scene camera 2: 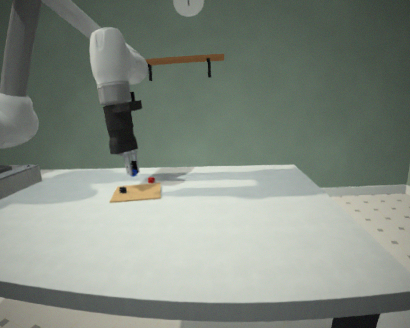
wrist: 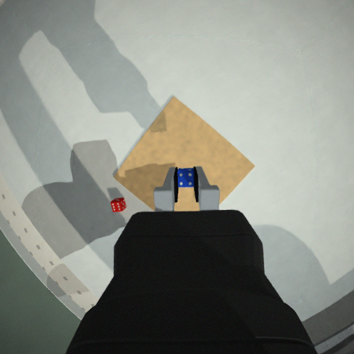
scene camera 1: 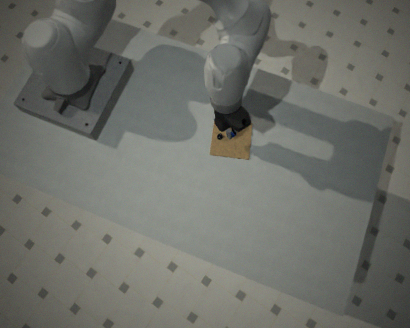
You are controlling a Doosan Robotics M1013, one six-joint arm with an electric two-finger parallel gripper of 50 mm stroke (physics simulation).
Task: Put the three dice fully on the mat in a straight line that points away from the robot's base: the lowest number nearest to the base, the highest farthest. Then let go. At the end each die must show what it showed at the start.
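Note:
My gripper is shut on the blue die, whose face towards the wrist camera shows four pips. It holds this die in the air above the tan mat. The black die rests on the mat, on the side towards the base; its number is too small to read, and my gripper hides it in the wrist view. The red die lies on the table off the mat, close to its edge; it does not show in scene camera 1.
The arm's grey base plate stands at one end of the pale table. Shadows of the arm lie across the table and part of the mat. A wall shelf is behind the table.

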